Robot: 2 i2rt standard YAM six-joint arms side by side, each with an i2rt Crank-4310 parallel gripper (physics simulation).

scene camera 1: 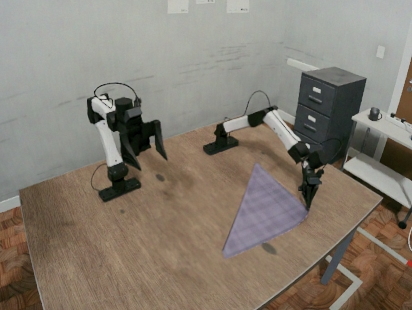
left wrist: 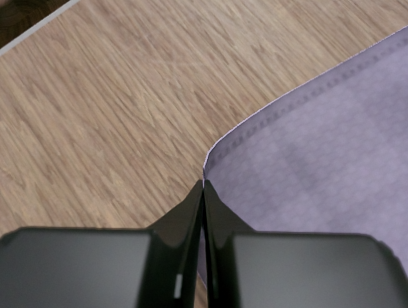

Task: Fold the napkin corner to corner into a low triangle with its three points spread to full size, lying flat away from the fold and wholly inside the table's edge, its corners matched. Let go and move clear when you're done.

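Note:
The purple checked napkin (scene camera 1: 265, 210) (left wrist: 325, 150) is folded over into a triangle on the table. One point is toward the back, one at the front left and one at the right. My left gripper (scene camera 1: 308, 208) (left wrist: 203, 184) is shut on the napkin's right corner, low over the table. The cloth edge curves up to the fingertips in the left wrist view. The lower layer's corner is hidden beneath the upper layer there. My right gripper (scene camera 1: 153, 164) is open and empty, raised above the table at the left, well apart from the napkin.
The wooden table (scene camera 1: 125, 250) (left wrist: 100, 125) has its right front edge beyond the napkin, with wood between them. Dark oval marks show on the wood. A dark filing cabinet (scene camera 1: 320, 100) and a white side table (scene camera 1: 385, 125) stand beyond the table at the right.

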